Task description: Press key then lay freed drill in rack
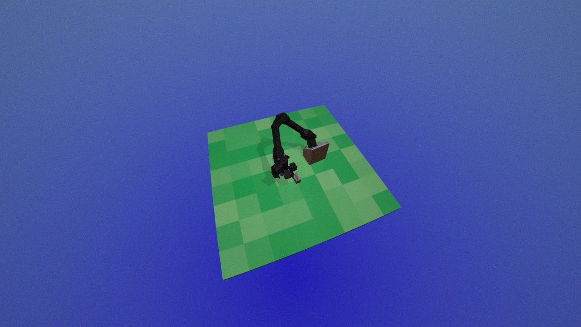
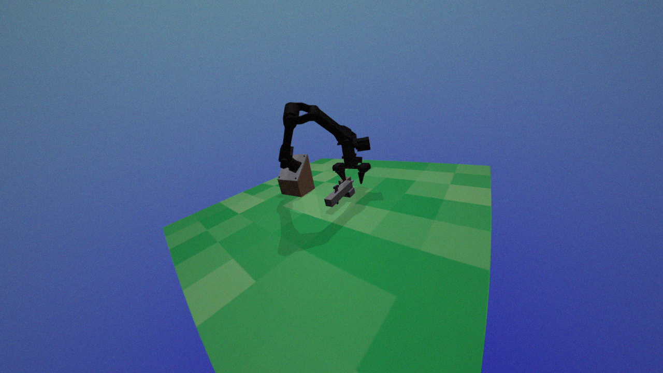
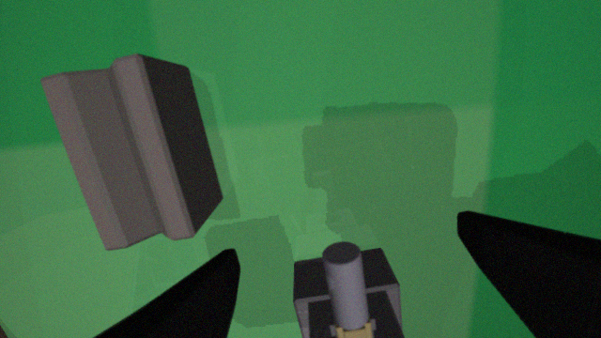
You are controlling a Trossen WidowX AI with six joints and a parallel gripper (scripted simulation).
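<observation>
My gripper tip is 10 mm short of the drill, 60 mm to the left of it and 10 mm below it. Round my gripper tip: dark part (20 mm ahead, 140 mm to the right, 10 mm above); then rack (90 mm behind, 30 mm to the left, 20 mm below).
</observation>
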